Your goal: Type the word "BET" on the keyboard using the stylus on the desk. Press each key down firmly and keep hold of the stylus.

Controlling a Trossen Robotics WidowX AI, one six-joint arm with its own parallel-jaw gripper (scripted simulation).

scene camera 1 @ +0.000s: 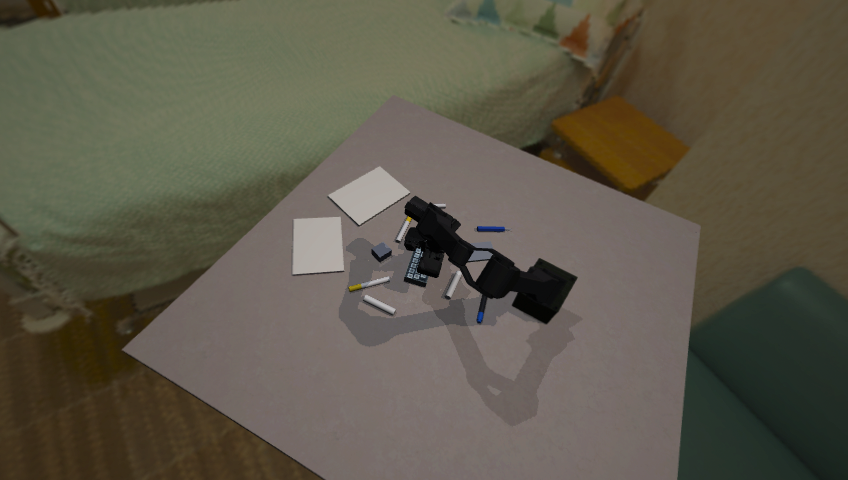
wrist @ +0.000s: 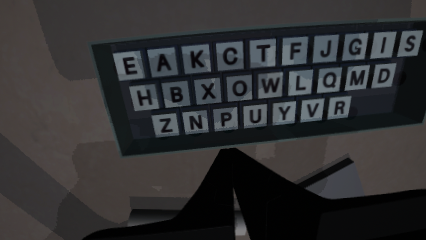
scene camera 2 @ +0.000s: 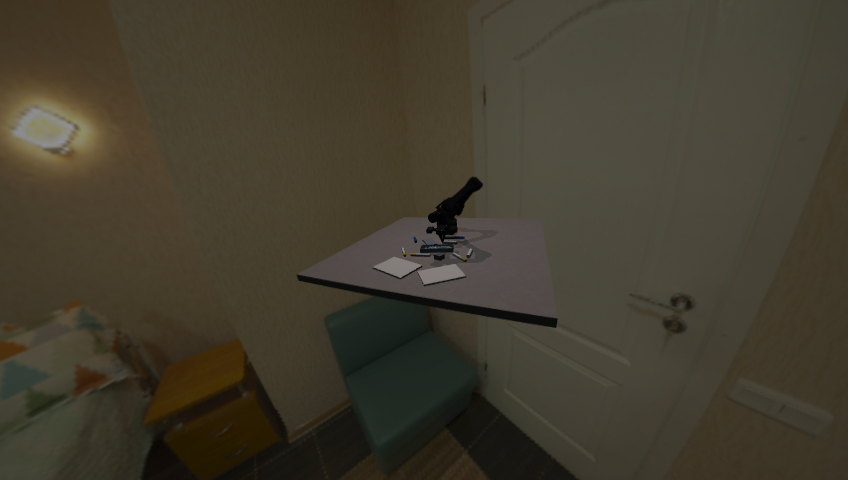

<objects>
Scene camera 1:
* my gripper: 431,262
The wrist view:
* my gripper: 228,155
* grey card: 341,180
</objects>
